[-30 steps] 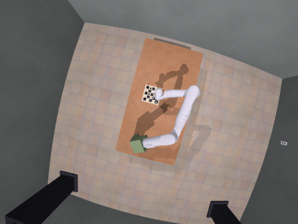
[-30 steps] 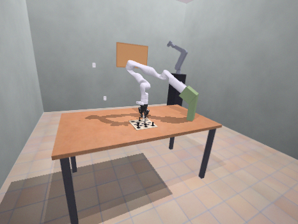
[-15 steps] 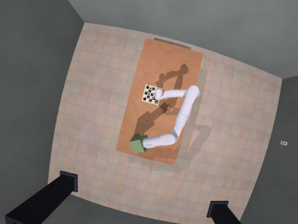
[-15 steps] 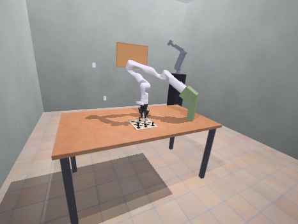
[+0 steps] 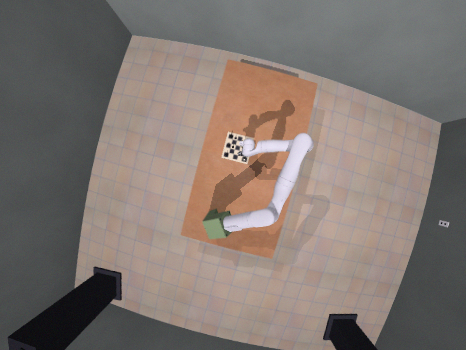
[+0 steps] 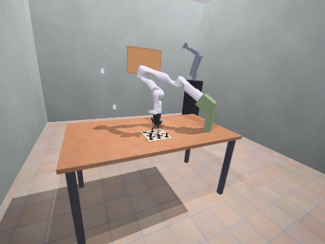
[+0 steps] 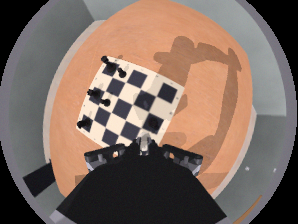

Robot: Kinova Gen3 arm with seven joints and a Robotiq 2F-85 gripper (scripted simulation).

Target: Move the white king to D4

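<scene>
Now: the white piece 4 cm behind my hand and 3 cm below it. From my hand the other things lie so: white king 1 cm below; then chessboard 5 cm ahead, 7 cm to the left, 5 cm below.
</scene>
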